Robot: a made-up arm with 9 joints. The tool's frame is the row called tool. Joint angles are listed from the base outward.
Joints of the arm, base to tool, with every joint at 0 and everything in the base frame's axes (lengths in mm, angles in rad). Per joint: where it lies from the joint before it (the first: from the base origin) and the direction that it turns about. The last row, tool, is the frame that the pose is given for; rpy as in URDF.
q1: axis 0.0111 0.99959 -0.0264 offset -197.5 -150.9 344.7
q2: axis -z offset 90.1 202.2 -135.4
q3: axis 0.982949 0.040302 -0.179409 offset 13.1 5.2 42
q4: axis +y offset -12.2 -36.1 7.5
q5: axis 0.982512 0.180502 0.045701 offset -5.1 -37.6 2
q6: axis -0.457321 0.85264 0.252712 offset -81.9 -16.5 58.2
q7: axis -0.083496 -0.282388 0.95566 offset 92.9 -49 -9.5
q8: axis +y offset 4.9 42.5 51
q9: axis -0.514 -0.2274 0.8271 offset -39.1 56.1 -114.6
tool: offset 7.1 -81.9 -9.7 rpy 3.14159 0 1.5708
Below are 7 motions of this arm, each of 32 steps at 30 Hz.
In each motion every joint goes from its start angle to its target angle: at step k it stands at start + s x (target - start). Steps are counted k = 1, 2, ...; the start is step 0. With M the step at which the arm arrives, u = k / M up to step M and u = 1 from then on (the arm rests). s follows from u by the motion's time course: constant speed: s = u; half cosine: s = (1 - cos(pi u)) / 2; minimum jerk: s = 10 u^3 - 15 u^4 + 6 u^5.
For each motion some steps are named. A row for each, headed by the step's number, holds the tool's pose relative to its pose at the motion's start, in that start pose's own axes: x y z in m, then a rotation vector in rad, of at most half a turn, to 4 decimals.
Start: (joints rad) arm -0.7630 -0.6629 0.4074 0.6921 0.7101 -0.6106 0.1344 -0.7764 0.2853
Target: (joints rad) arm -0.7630 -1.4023 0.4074 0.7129 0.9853 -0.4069 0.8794 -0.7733 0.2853
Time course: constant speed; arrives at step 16
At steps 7, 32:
7: 0.0496 -0.0087 0.0299 0.1711 0.2826 -0.3380
32: 0.1009 -0.0411 0.0455 0.4210 0.7135 -0.6291

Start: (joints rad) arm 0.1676 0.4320 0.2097 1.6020 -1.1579 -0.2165 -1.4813 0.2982 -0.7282
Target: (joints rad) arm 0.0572 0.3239 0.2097 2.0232 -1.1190 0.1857 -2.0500 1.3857 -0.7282
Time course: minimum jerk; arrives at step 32
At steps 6, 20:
6: -0.0013 -0.0073 -0.0021 0.0200 -0.0378 0.0431
20: 0.0421 -0.0968 -0.0215 0.2815 -0.3220 0.6723

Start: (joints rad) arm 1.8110 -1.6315 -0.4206 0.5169 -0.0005 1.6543 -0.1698 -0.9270 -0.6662
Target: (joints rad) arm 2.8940 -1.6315 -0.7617 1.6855 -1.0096 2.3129 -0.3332 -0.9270 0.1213
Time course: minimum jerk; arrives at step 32
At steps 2, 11, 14, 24, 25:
2: -0.0002 -0.0001 -0.0002 0.0019 -0.0034 -0.0024
11: -0.0172 -0.0002 -0.0345 0.1755 -0.3561 -0.2825
14: -0.0271 0.0128 -0.0688 0.2723 -0.6206 -0.5114
24: -0.0083 0.0995 -0.2120 0.4362 -1.5957 -1.2110
25: -0.0043 0.1047 -0.2213 0.4402 -1.6606 -1.2410

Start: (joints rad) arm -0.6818 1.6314 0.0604 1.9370 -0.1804 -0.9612 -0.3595 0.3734 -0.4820
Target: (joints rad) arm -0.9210 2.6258 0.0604 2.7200 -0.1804 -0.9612 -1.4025 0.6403 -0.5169
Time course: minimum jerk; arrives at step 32
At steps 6, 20, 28, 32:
6: 0.0043 -0.0020 -0.0010 0.0815 0.0222 0.0705
20: 0.0848 0.0565 -0.0152 1.2164 -0.0384 1.0144
28: 0.1162 0.1022 0.0220 1.5702 -0.2724 1.3646
32: 0.1181 0.1046 0.0256 1.5888 -0.2912 1.3859

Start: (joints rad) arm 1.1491 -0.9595 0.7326 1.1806 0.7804 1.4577 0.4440 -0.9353 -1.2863
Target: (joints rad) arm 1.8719 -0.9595 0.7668 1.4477 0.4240 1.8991 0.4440 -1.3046 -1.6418
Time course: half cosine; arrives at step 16
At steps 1, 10, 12, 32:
1: -0.0005 -0.0005 -0.0003 0.0087 0.0013 0.0047
10: -0.0321 -0.0356 -0.0512 0.6219 -0.0244 0.3484
12: -0.0387 -0.0384 -0.0732 0.7612 -0.0678 0.4308
32: -0.0442 -0.0373 -0.0956 0.8821 -0.1200 0.5040

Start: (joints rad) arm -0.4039 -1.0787 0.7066 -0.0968 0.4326 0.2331 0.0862 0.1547 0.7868
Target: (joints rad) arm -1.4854 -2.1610 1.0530 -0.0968 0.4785 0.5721 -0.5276 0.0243 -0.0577
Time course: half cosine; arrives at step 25
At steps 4, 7, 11, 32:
4: -0.0071 0.0031 -0.0070 0.0790 0.0276 -0.0041
7: -0.0182 0.0088 -0.0225 0.2492 0.0633 0.0043
11: -0.0300 0.0185 -0.0588 0.6120 0.0574 0.0845
32: 0.0082 0.0590 -0.1936 1.5204 -0.4765 0.6955

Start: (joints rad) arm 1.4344 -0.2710 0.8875 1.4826 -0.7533 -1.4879 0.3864 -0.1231 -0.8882
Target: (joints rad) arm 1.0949 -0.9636 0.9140 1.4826 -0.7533 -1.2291 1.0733 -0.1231 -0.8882
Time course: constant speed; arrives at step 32
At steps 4, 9, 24, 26, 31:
4: 0.0011 0.0061 0.0004 0.1097 -0.0708 -0.1288
9: 0.0036 0.0147 0.0005 0.2505 -0.1559 -0.2885
24: 0.0203 0.0453 0.0018 0.7053 -0.3867 -0.7421
26: 0.0235 0.0494 0.0025 0.7705 -0.4145 -0.7978
31: 0.0326 0.0595 0.0050 0.9389 -0.4802 -0.9301

